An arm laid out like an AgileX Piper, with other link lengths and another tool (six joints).
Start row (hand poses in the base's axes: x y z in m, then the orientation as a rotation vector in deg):
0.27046 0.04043 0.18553 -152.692 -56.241 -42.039
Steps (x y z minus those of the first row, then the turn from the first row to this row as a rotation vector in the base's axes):
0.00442 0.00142 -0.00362 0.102 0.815 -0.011
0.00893 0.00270 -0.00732 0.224 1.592 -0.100
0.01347 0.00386 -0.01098 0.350 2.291 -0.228
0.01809 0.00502 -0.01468 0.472 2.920 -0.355
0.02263 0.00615 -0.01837 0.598 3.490 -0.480
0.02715 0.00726 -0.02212 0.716 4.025 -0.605
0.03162 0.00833 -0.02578 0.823 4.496 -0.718
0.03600 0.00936 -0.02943 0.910 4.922 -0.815
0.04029 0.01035 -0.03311 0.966 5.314 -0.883
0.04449 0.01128 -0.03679 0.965 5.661 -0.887
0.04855 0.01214 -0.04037 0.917 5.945 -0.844
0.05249 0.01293 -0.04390 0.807 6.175 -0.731
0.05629 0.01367 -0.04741 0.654 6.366 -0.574
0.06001 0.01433 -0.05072 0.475 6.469 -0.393
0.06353 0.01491 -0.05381 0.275 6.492 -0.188
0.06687 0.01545 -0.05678 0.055 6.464 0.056
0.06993 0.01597 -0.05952 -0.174 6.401 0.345
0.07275 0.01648 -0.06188 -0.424 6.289 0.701
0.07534 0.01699 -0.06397 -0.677 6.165 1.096
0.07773 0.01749 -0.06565 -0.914 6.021 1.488
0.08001 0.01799 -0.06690 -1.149 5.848 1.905
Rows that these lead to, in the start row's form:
0.27488 0.04185 0.18191 -152.698 -55.960 -40.929
0.27939 0.04313 0.17821 -152.730 -55.577 -39.896
0.28393 0.04429 0.17455 -152.771 -55.161 -38.983
0.28855 0.04545 0.17085 -152.804 -54.766 -38.168
0.29309 0.04658 0.16716 -152.824 -54.386 -37.438
0.29761 0.04769 0.16341 -152.844 -54.020 -36.754
0.30208 0.04876 0.15975 -152.858 -53.691 -36.155
0.30646 0.04979 0.15610 -152.874 -53.406 -35.609
0.31075 0.05078 0.15242 -152.893 -53.185 -35.095
0.31495 0.05171 0.14874 -152.913 -53.090 -34.614
0.31901 0.05257 0.14516 -152.939 -53.099 -34.196
0.32295 0.05336 0.14163 -152.967 -53.246 -33.819
0.32675 0.05410 0.13812 -153.000 -53.485 -33.473
0.33047 0.05476 0.13481 -153.034 -53.792 -33.236
0.33399 0.05534 0.13172 -153.066 -54.164 -33.098
0.33733 0.05588 0.12875 -153.086 -54.610 -33.016
0.34039 0.05640 0.12601 -153.080 -55.127 -32.970
0.34321 0.05691 0.12365 -153.043 -55.755 -32.973
0.34580 0.05742 0.12156 -152.978 -56.436 -32.982
0.34819 0.05792 0.11988 -152.899 -57.109 -33.025
0.35047 0.05842 0.11863 -152.797 -57.821 -33.104

